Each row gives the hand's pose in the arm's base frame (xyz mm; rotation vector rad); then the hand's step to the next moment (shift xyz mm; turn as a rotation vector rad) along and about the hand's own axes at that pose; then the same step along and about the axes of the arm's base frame.
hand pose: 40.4 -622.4 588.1 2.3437 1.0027 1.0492
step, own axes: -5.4 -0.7 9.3 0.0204 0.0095 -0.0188
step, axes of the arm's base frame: 4.2 -4.0 -9.1 -0.0005 0.0097 0.0277
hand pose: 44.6 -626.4 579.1 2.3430 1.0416 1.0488
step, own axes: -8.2 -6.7 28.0 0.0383 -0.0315 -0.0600
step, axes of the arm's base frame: 14.3 -2.6 -26.2 -0.0431 0.0515 0.0394
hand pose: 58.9 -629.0 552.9 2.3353 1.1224 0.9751
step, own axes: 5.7 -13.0 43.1 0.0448 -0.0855 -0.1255
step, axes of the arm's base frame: 26.7 11.1 -35.0 -0.1162 0.0918 0.0560
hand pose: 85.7 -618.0 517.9 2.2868 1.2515 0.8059
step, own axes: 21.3 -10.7 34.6 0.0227 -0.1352 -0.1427
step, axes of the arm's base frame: 25.3 21.0 -26.1 -0.1677 0.0997 0.0329
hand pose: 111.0 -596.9 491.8 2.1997 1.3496 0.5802
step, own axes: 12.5 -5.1 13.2 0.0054 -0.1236 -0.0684
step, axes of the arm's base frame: 9.5 10.8 -12.3 -0.1234 0.0658 -0.0205
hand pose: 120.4 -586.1 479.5 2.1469 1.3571 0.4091
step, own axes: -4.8 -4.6 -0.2 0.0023 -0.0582 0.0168
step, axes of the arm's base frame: -5.6 -2.7 -2.4 -0.0323 0.0163 -0.0486
